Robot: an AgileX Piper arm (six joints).
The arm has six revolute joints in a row. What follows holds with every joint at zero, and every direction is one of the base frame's. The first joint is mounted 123.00 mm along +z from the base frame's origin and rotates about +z. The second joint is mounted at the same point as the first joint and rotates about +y. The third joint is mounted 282.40 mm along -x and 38.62 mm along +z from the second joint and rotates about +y. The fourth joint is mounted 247.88 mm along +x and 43.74 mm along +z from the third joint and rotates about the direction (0.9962, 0, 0.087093). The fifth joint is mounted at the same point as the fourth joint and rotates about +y. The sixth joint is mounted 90.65 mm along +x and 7.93 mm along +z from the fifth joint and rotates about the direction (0.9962, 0, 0.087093). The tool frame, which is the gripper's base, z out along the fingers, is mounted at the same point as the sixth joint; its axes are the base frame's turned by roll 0.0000, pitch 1.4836 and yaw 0.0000 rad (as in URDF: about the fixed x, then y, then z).
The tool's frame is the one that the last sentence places.
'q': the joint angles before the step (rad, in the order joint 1, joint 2, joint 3, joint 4, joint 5, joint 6). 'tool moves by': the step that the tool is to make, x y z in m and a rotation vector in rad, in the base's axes. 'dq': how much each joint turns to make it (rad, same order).
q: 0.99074 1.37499 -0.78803 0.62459 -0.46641 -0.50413
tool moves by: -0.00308 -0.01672 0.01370 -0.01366 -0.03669 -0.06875
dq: -0.00153 -0.06847 0.00957 0.17520 -0.01256 -0.20065
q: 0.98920 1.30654 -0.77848 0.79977 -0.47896 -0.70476
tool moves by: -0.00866 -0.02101 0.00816 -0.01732 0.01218 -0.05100
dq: 0.00002 -0.09016 0.02980 0.20321 0.01417 -0.20442
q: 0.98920 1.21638 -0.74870 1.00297 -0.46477 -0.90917
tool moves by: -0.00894 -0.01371 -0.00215 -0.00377 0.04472 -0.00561
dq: -0.00002 -0.06354 0.03930 0.12175 0.03181 -0.09631
